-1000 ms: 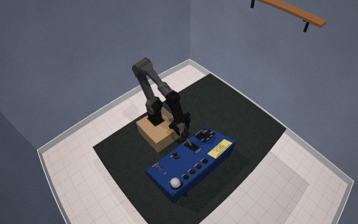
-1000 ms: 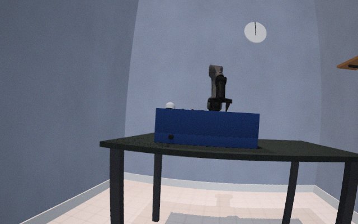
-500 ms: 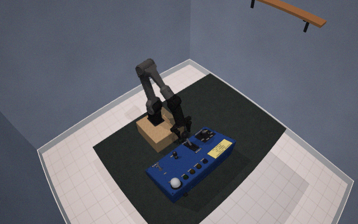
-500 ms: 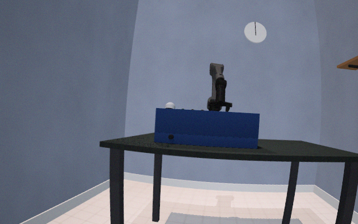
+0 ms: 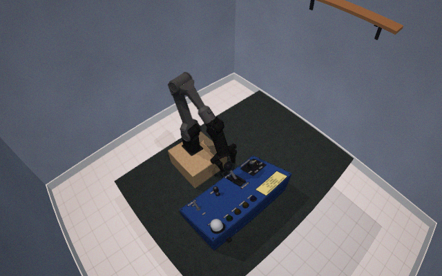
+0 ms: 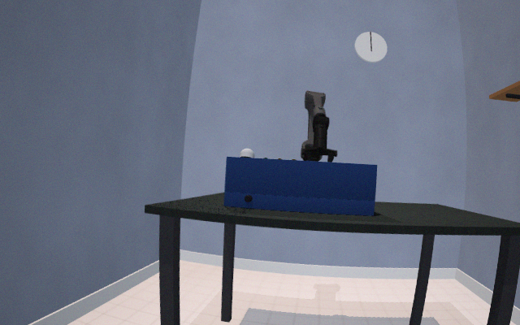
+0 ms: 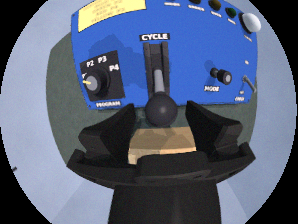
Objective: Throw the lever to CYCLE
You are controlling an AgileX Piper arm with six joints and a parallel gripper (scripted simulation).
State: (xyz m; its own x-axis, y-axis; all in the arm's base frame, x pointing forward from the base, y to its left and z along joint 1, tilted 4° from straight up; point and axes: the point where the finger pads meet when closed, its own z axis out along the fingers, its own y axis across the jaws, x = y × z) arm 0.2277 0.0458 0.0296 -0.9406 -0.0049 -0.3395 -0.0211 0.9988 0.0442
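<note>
Right now my hand is 30 mm short of the lever and 30 mm above it. The rest, counted from my hand: rotary program selector 60 mm ahead, 130 mm to the left, 40 mm below; then blue console 90 mm ahead, 50 mm to the right, 60 mm below; then toggle switch 60 mm ahead, 240 mm to the right, 40 mm below.
</note>
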